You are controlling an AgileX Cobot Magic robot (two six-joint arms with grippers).
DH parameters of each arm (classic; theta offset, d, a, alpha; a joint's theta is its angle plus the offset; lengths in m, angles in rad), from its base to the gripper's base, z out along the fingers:
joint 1: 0 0.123 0 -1.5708
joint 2: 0.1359 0 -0.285 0
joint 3: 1.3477 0 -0.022 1.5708
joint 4: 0 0.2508 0 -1.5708
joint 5: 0 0 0.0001 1.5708
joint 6: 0 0.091 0 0
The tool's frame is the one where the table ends.
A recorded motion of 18 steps. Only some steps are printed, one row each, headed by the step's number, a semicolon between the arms.
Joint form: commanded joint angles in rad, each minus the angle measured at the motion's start. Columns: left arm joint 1, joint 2, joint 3, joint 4, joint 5, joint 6; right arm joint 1, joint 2, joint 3, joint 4, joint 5, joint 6.
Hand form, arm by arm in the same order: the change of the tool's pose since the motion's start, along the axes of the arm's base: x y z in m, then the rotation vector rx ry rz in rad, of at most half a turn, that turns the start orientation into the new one. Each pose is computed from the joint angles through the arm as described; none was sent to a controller.
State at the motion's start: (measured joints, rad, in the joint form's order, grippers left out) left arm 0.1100 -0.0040 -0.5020 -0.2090 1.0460 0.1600; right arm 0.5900 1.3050 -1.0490 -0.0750 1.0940 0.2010
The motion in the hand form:
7: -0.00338 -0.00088 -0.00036 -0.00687 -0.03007 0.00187; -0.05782 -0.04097 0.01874 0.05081 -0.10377 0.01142
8: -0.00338 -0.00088 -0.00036 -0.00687 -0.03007 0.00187; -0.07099 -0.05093 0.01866 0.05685 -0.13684 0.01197
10: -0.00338 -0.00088 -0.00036 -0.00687 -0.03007 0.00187; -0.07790 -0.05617 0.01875 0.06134 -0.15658 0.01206
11: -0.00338 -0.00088 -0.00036 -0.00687 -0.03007 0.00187; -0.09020 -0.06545 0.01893 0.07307 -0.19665 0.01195
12: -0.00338 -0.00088 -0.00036 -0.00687 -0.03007 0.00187; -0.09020 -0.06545 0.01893 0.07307 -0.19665 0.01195
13: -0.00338 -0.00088 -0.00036 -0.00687 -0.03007 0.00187; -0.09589 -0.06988 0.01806 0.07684 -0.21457 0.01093
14: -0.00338 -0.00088 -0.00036 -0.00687 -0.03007 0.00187; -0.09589 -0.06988 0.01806 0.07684 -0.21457 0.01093
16: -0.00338 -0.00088 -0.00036 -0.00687 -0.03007 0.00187; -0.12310 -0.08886 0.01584 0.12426 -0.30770 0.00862
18: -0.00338 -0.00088 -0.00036 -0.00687 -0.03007 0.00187; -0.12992 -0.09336 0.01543 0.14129 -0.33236 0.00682
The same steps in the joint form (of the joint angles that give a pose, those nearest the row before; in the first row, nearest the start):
7: 0.0031 -0.0260 0.0030 -0.0071 -0.0070 -0.0039; -0.0070 -0.2960 0.1450 -0.0070 0.0350 -0.0220
8: 0.0031 -0.0260 0.0030 -0.0071 -0.0070 -0.0039; -0.0070 -0.3680 0.1860 -0.0200 0.0350 -0.0220
10: 0.0031 -0.0260 0.0030 -0.0071 -0.0070 -0.0039; -0.0070 -0.4070 0.2060 -0.0270 0.0350 -0.0220
11: 0.0031 -0.0260 0.0030 -0.0071 -0.0070 -0.0039; -0.0070 -0.4790 0.2400 -0.0390 0.0330 -0.0220
12: 0.0031 -0.0260 0.0030 -0.0071 -0.0070 -0.0039; -0.0070 -0.4790 0.2400 -0.0390 0.0330 -0.0220
13: 0.0031 -0.0260 0.0030 -0.0071 -0.0070 -0.0039; -0.0070 -0.5130 0.2580 -0.0460 0.0320 -0.0209
14: 0.0031 -0.0260 0.0030 -0.0071 -0.0070 -0.0039; -0.0070 -0.5130 0.2580 -0.0460 0.0320 -0.0209
16: 0.0031 -0.0260 0.0030 -0.0071 -0.0070 -0.0039; -0.0069 -0.6800 0.3270 -0.0571 0.0260 -0.0209
18: 0.0031 -0.0260 0.0030 -0.0071 -0.0070 -0.0039; -0.0081 -0.7230 0.3410 -0.0560 0.0250 -0.0211

